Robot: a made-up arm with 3 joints. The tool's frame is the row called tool.
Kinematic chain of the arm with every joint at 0, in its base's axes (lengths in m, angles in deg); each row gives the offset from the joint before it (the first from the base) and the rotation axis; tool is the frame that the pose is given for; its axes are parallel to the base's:
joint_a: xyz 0 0 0.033 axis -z
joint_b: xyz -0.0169 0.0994 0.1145 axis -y
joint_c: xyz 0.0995 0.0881 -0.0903 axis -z
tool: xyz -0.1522 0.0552 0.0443
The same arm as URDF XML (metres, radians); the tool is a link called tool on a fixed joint. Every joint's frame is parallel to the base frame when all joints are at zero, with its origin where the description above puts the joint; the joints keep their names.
<robot name="arm">
<joint name="tool_joint" type="fixed"><parent link="link3"/><child link="tool"/><origin xyz="-0.1522 0.0552 0.0443"/></joint>
<joint name="joint_c" type="continuous"><parent link="link2"/><child link="link3"/><origin xyz="0.0995 0.0881 -0.0903"/><axis xyz="0 0 -1"/></joint>
<joint name="joint_b" type="continuous"><parent link="link1"/><child link="link2"/><origin xyz="-0.0169 0.0994 0.1145"/><axis xyz="0 -1 0"/></joint>
<joint name="joint_a" type="continuous"><parent link="base"/><child link="link1"/><origin xyz="0 0 0.033"/><axis xyz="0 0 -1"/></joint>
<link name="base"/>
<link name="link1"/>
<link name="link2"/>
<link name="link3"/>
<link name="tool"/>
</robot>

